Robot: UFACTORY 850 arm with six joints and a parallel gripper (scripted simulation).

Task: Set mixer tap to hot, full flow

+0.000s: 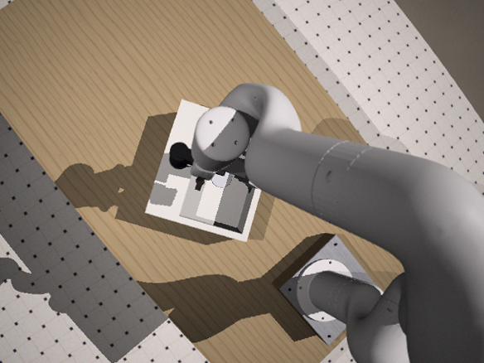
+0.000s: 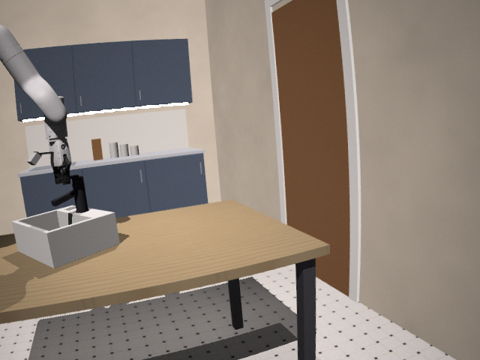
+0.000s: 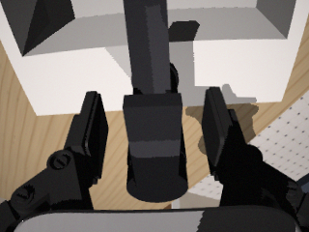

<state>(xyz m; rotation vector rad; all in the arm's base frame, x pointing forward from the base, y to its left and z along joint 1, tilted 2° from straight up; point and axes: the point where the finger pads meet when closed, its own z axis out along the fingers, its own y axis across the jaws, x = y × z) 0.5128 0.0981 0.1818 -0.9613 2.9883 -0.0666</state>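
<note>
Right now my hand is 20 mm short of the black lever and 10 mm to the right of it. Round my hand: white sink basin (230 mm below, 40 mm behind, 30 mm to the right).
</note>
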